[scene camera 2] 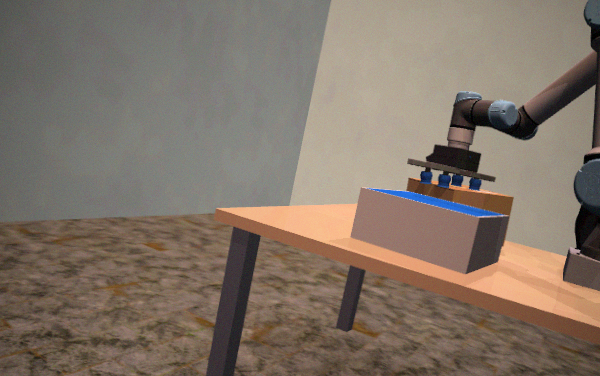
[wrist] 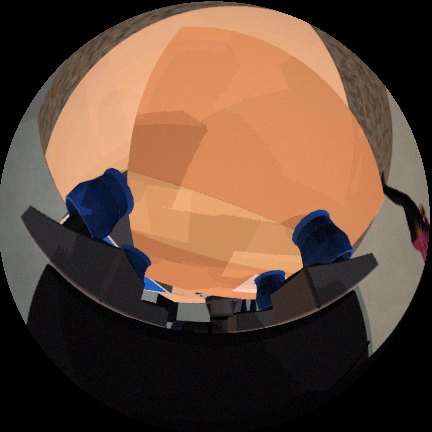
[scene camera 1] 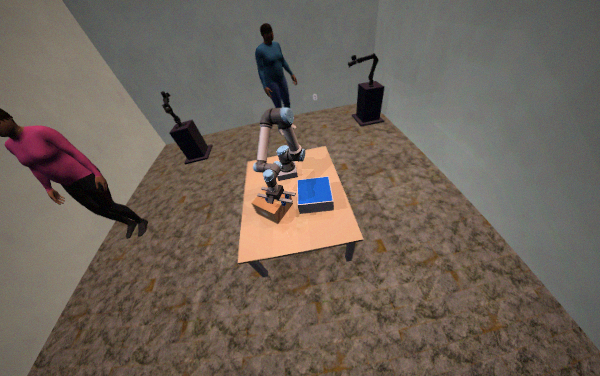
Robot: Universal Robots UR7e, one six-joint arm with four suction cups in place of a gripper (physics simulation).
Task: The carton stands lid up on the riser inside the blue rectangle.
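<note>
A brown carton [scene camera 1: 271, 210] [scene camera 2: 478, 198] [wrist: 261, 141] stands on the table [scene camera 1: 292, 239] [scene camera 2: 292, 218], left of the riser in scene camera 1. The grey riser [scene camera 1: 315, 207] [scene camera 2: 413, 226] has the blue rectangle [scene camera 1: 314, 189] [scene camera 2: 438, 201] on its top, and nothing stands on it. My suction gripper [scene camera 1: 275, 196] [scene camera 2: 450, 180] [wrist: 213, 241] sits straight down on the carton's top face, its blue cups touching the lid. In the wrist view the carton fills most of the picture. I cannot tell whether the carton's base still touches the table.
The arm's base [scene camera 1: 287, 174] is bolted to the table behind the carton. Two pedestals with small arms [scene camera 1: 189, 139] [scene camera 1: 369, 101] stand on the floor at the back. A person in blue [scene camera 1: 272, 64] stands behind the table, and a person in pink [scene camera 1: 73, 169] is at the left.
</note>
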